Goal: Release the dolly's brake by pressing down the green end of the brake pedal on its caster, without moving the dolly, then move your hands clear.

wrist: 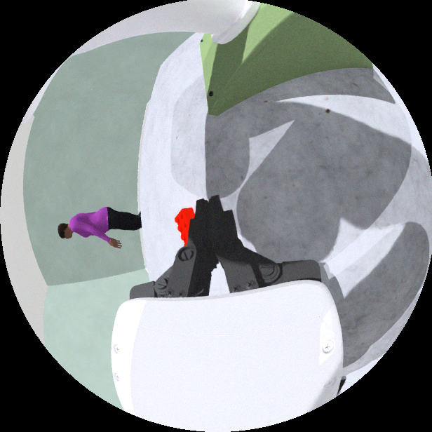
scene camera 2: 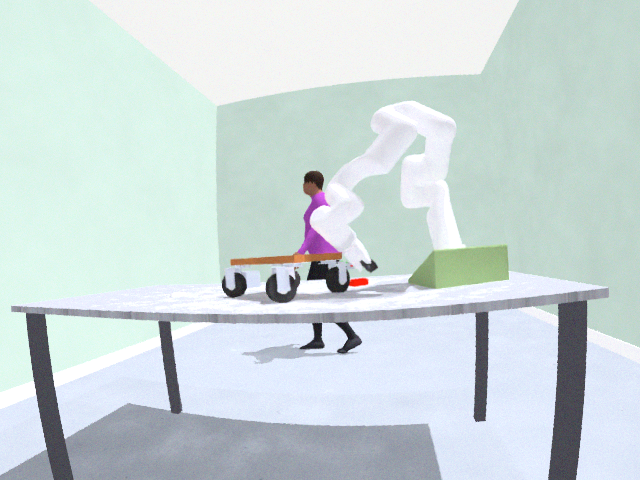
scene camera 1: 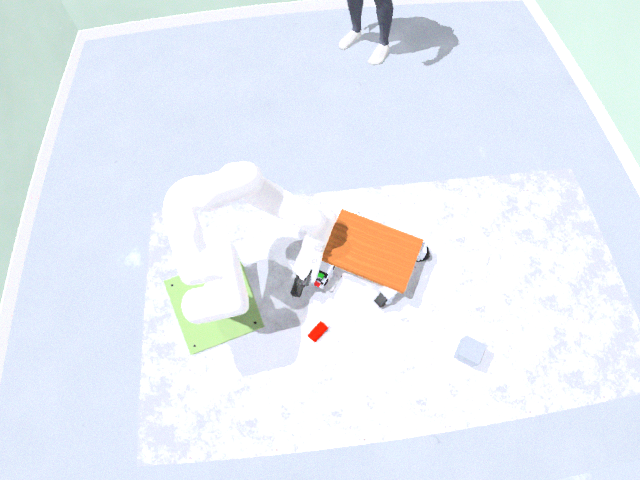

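The dolly has an orange deck (scene camera 1: pixel 374 250) (scene camera 2: pixel 279 258) and stands on black-wheeled casters. The brake pedal sits on the caster at the deck's near left corner in scene camera 1. Its green end (scene camera 1: pixel 321 275) is nearer the deck and its red end (scene camera 1: pixel 316 284) points away. My gripper (scene camera 1: pixel 296 292) (scene camera 2: pixel 373 267) (wrist: pixel 212 211) is shut and empty. It is low, just left of the pedal in scene camera 1, tilted with the fingertips away from the deck. Contact with the pedal cannot be told. The pedal does not show in the wrist view; the gripper mostly hides it in scene camera 2.
A red brick (scene camera 1: pixel 317 331) (scene camera 2: pixel 358 282) (wrist: pixel 185 222) lies on the table near the pedal caster. A pale grey block (scene camera 1: pixel 470 350) (scene camera 2: pixel 252 278) stands farther off. The arm's green base (scene camera 1: pixel 227 330) (scene camera 2: pixel 470 266) (wrist: pixel 280 55) is left of the dolly in scene camera 1. A person (scene camera 2: pixel 317 232) (wrist: pixel 95 222) is beyond the table.
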